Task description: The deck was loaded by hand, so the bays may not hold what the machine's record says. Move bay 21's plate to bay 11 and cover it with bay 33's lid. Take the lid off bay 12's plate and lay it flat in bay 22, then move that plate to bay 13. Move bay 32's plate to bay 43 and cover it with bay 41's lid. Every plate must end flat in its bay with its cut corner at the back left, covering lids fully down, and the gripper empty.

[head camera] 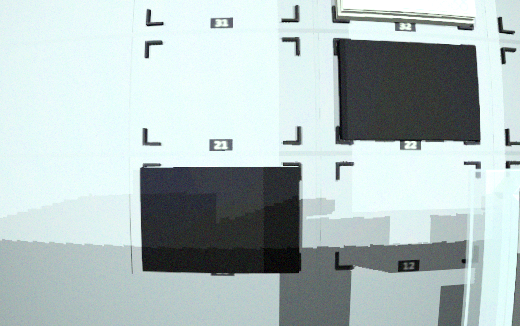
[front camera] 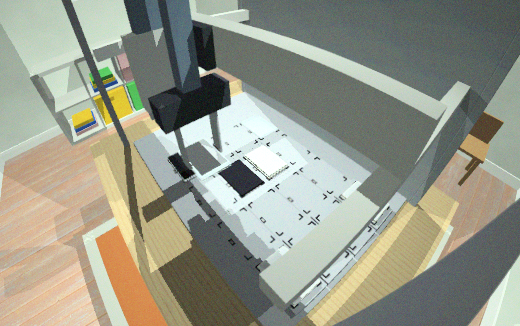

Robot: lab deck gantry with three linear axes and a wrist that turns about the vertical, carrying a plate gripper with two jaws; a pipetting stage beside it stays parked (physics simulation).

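Where they show: gripper, fingertip midpoint: [front camera: 203, 157]; robot's base, origin of the base link: [head camera: 149, 265] [front camera: 168, 160].
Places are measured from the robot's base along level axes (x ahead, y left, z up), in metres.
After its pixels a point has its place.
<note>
My gripper [front camera: 203, 159] @[y 0.043, x 0.228, z 0.160 m] is shut on a pale, clear-edged plate [front camera: 206, 158] @[y 0.045, x 0.244, z 0.166 m] [head camera: 495, 250] @[y 0.062, x 0.166, z 0.161 m], held level above the deck; the plate shows at the right edge in the head view, beside bay 12. The fingers do not show in the head view. Bay 12 is empty of any plate. A black plate-sized piece [front camera: 181, 166] @[y 0.019, x 0.074, z 0.017 m] [head camera: 220, 220] @[y 0.044, x 0.066, z 0.017 m] lies in bay 11; whether it is a lid on a plate is hard to tell. A black lid [front camera: 242, 178] @[y 0.150, x 0.240, z 0.008 m] [head camera: 410, 92] @[y 0.148, x 0.225, z 0.008 m] lies flat in bay 22. A white plate [front camera: 267, 160] @[y 0.257, x 0.236, z 0.014 m] [head camera: 405, 11] @[y 0.217, x 0.222, z 0.014 m] sits in bay 32. Bay 21 holds no plate. Cut corners are not clear.
A long pale beam [front camera: 320, 245] @[y -0.033, x 0.621, z 0.400 m] crosses above the deck's front end. The grey gantry wall [front camera: 320, 90] runs along the back. A dark diagonal post [front camera: 97, 75] @[y -0.100, x -0.207, z 0.304 m] stands at the left. A shelf unit [front camera: 75, 102] and a chair [front camera: 475, 145] stand beyond the table.
</note>
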